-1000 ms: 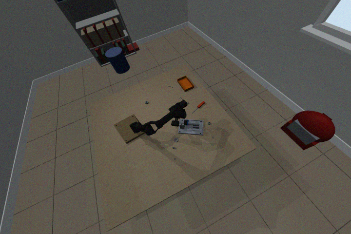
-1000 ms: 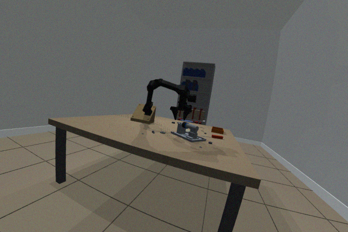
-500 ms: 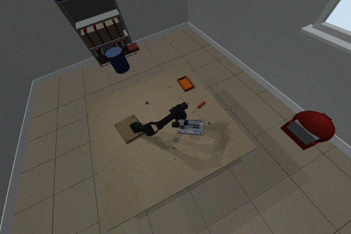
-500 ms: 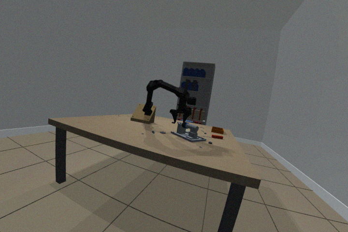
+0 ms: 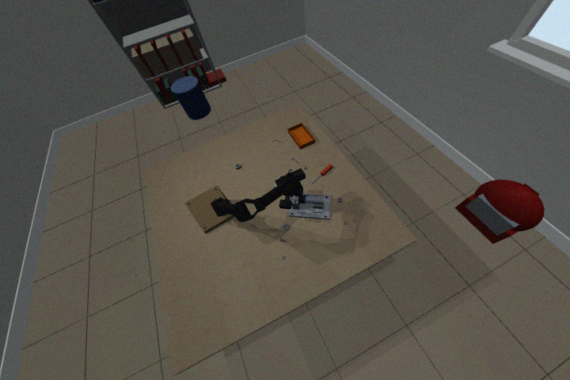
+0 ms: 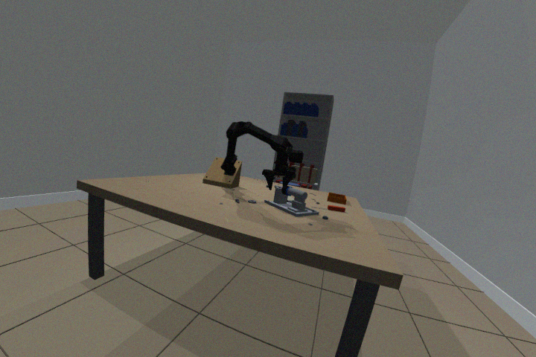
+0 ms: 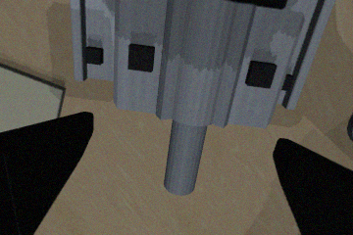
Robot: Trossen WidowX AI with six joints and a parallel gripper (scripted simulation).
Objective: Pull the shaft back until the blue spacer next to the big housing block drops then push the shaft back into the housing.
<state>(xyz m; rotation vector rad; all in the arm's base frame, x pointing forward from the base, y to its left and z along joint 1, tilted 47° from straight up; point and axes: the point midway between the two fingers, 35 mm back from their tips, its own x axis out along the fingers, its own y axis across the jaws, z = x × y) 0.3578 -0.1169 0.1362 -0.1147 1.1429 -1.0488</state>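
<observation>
Now: gripper tip 40 mm short of the grey shaft, 30 mm to the left of it and 20 mm below it. From my gripper tip the other things lie so: red-handled screwdriver (280 mm ahead, 70 mm to the left, 60 mm below); then blue spacer (70 mm ahead, 60 mm to the right, 10 mm above); then orange tray (350 mm ahead, 430 mm to the left, 50 mm below).
</observation>
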